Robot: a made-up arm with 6 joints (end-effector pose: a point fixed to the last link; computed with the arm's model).
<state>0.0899 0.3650 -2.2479 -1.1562 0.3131 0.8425</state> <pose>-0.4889 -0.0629 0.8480 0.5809 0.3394 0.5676 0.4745</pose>
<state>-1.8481 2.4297 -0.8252 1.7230 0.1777 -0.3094</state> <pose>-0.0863 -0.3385 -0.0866 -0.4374 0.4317 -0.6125 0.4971</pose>
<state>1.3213 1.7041 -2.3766 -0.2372 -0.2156 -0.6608</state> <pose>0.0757 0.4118 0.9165 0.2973 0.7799 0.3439 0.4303</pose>
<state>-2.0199 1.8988 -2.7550 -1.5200 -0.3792 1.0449</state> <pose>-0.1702 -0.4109 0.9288 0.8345 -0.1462 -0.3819 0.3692</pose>
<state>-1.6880 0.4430 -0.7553 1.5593 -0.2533 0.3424</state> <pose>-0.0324 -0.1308 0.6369 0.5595 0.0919 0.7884 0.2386</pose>
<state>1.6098 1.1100 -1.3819 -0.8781 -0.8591 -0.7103</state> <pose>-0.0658 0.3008 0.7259 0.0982 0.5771 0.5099 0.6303</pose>
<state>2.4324 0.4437 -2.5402 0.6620 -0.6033 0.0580</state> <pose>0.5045 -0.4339 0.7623 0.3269 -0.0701 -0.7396 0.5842</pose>
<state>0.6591 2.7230 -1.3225 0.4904 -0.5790 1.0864</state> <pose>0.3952 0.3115 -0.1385 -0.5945 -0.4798 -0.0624 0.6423</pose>
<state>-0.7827 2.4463 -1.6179 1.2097 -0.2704 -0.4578</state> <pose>0.4822 -0.4894 0.1099 -0.8939 -0.1428 -0.1780 0.3859</pose>
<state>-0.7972 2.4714 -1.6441 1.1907 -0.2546 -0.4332</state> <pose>0.4801 -0.4987 0.1027 -0.8913 -0.1418 -0.1848 0.3889</pose>
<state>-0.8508 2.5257 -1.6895 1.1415 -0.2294 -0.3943</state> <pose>0.4602 -0.5263 0.0821 -0.8903 -0.1289 -0.1910 0.3927</pose>
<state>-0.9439 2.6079 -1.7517 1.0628 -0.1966 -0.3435</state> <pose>0.4176 -0.5685 0.0471 -0.8903 -0.1026 -0.1956 0.3983</pose>
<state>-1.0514 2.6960 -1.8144 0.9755 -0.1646 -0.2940</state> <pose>0.3604 -0.6091 0.0068 -0.8897 -0.0697 -0.1981 0.4054</pose>
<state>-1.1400 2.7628 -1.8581 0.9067 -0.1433 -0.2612</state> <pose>0.3081 -0.6351 -0.0258 -0.8887 -0.0411 -0.1980 0.4116</pose>
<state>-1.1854 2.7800 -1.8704 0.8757 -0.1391 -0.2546</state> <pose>0.2802 -0.6473 -0.0340 -0.8905 -0.0267 -0.1963 0.4097</pose>
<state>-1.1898 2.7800 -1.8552 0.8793 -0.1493 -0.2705</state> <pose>0.2748 -0.6442 -0.0394 -0.8914 -0.0219 -0.1887 0.4116</pose>
